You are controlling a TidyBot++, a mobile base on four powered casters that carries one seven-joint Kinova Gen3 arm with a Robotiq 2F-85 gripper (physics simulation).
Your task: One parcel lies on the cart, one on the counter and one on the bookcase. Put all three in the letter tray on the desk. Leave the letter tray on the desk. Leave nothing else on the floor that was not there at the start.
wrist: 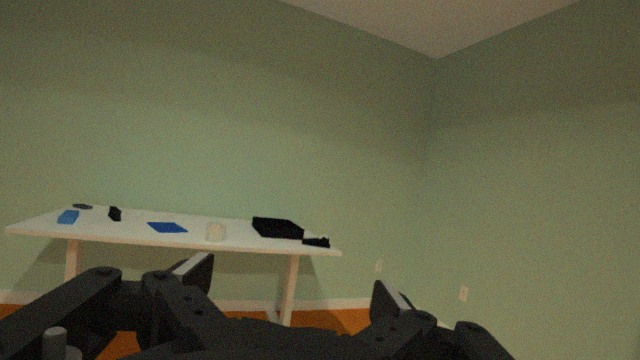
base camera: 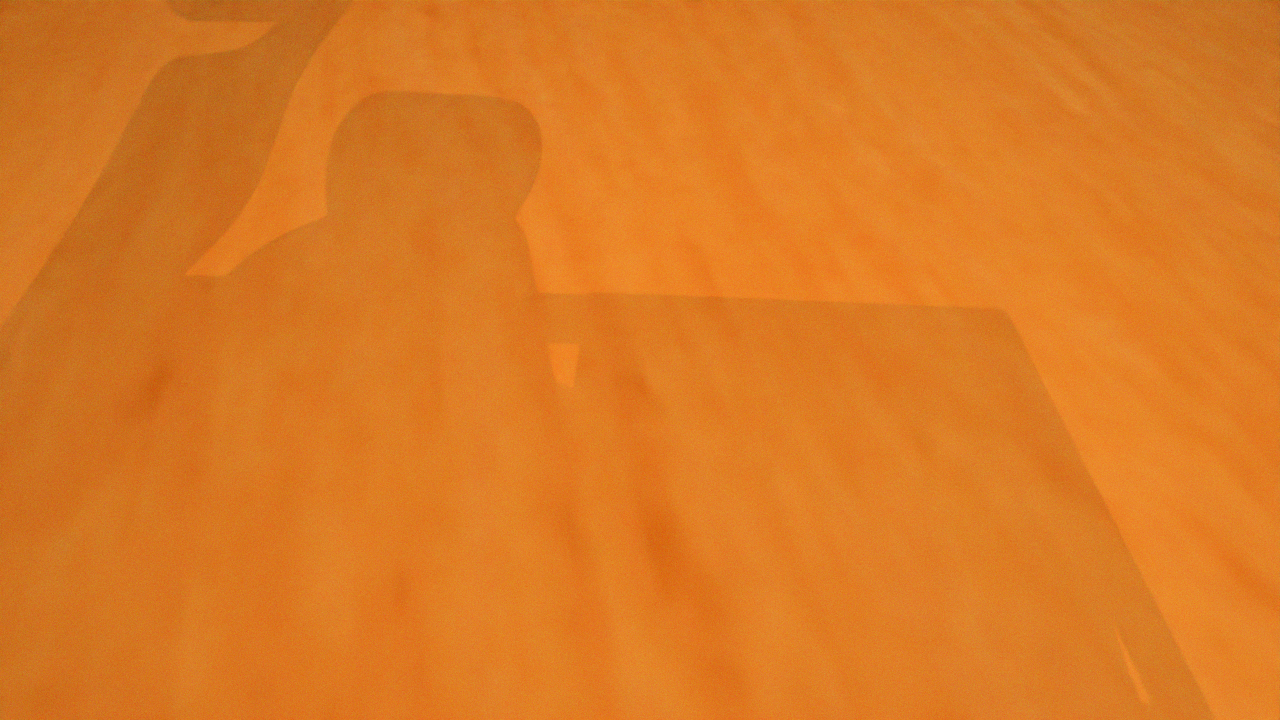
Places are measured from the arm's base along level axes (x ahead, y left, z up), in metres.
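Pixels of known places: gripper, between the fingertips: (wrist: 292, 285).
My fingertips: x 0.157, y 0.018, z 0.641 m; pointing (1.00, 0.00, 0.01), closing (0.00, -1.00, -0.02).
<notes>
For each thing: its top centre in the pictures, then the offset to it from my fingertips. "*": a spot on its surface instead. Level surfaces: height alone.
- light blue block, centre of its top: (wrist: 69, 213) dx +1.221, dy +1.121, dz -0.287 m
- small black object, centre of its top: (wrist: 115, 208) dx +1.413, dy +1.005, dz -0.263 m
- flat blue item, centre of its top: (wrist: 167, 226) dx +1.399, dy +0.693, dz -0.309 m
- pale cup, a spot on its surface: (wrist: 215, 232) * dx +1.258, dy +0.389, dz -0.267 m
- small black item, centre of its top: (wrist: 317, 233) dx +1.527, dy -0.118, dz -0.247 m
- orange floor, height of its surface: dz -1.037 m
A white desk (wrist: 120, 241) stands against the green wall at the left in the wrist view. A black, low, box-shaped thing (wrist: 277, 228), which looks like the letter tray, lies near its right end; its inside cannot be made out. My gripper (wrist: 292, 285) is open and empty, in the lower part of the wrist view, well away from the desk. The cart, the counter and the bookcase do not show, and I can make out no parcel for certain.
The desk also bears a light blue block (wrist: 68, 217), a dark disc (wrist: 82, 206), a small black object (wrist: 114, 213), a flat blue item (wrist: 167, 227), a pale cup (wrist: 215, 232) and a small black item (wrist: 316, 242). Shadows fall on the orange floor (base camera: 805, 161).
</notes>
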